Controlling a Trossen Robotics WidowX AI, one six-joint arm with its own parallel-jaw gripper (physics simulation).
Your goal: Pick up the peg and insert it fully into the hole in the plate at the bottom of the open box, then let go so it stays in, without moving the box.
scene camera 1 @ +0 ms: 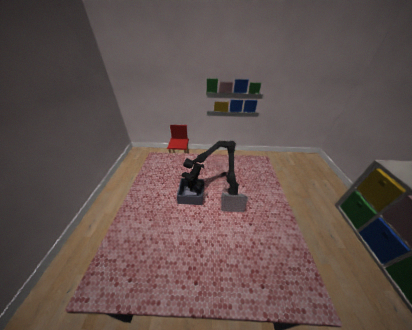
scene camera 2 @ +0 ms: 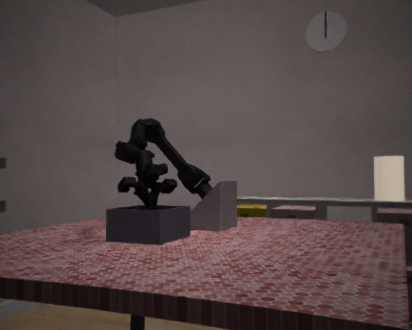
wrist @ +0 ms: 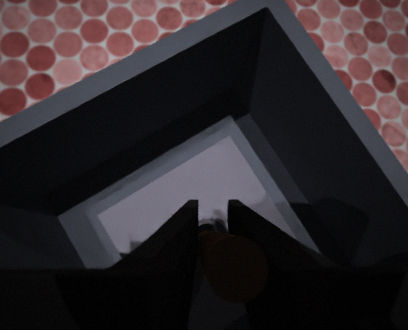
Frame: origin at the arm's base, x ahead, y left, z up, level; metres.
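Where they show: gripper, between the fingertips: (scene camera 1: 189, 188) (scene camera 2: 152, 209) (wrist: 212, 209); arm's base, origin of its link: (scene camera 1: 233, 194) (scene camera 2: 211, 198).
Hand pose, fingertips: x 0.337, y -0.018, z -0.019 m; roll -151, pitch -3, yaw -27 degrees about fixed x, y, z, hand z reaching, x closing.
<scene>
Things, the pixels of their top centre, and the offset from my fingertips. Level surfaces: height alone.
- peg, centre of its top: (wrist: 239, 285) (scene camera 2: 150, 191) 0.007 m back, 0.013 m right, 0.055 m up
- open box, centre of its top: (wrist: 215, 253) (scene camera 2: 149, 207) (scene camera 1: 191, 187) 0.008 m back, 0.016 m right, 0.004 m up
- pale plate, centre of its top: (wrist: 207, 240) (scene camera 1: 191, 190) 0.008 m back, 0.016 m right, 0.033 m down
- pink dotted table top, height of its surface: 0.094 m down
The peg (wrist: 236, 267) (scene camera 2: 151, 200) is brown and round. In the wrist view its near end looms large between the fingers and its far end points down toward the box floor. My gripper (wrist: 212, 209) (scene camera 2: 151, 206) is shut on the peg, over the open box. The open box (scene camera 2: 132, 226) (wrist: 350, 95) (scene camera 1: 190, 200) is dark grey with tall walls. The pale plate (wrist: 200, 172) lies at its bottom. A dark round spot with a light edge, perhaps the hole, shows partly at the peg's far end; whether the peg's tip is in it I cannot tell.
The arm's grey wedge-shaped base block (scene camera 1: 234, 202) (scene camera 2: 220, 207) stands to the right of the box on the pink dotted table top (scene camera 1: 200, 260) (scene camera 2: 280, 260). The box walls rise close around the fingers. A red chair (scene camera 1: 178, 143) stands beyond the table.
</scene>
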